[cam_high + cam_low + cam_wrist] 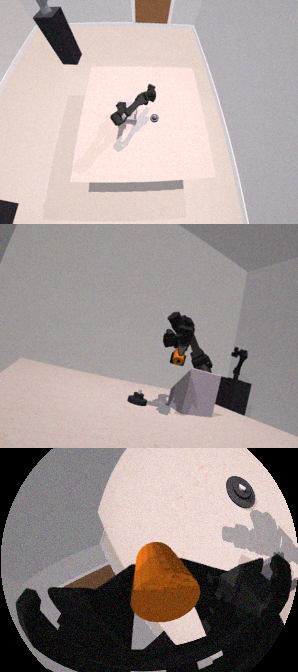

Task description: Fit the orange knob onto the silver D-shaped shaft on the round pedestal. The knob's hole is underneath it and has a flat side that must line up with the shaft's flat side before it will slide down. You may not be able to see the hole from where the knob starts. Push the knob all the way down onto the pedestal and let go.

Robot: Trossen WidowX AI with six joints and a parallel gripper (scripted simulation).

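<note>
Now: gripper tip 2 cm to the left of the orange knob, 2 cm below it and 1 cm past it. Round my gripper tip: round pedestal: 19 cm below, 15 cm to the right, 6 cm ahead.
</note>
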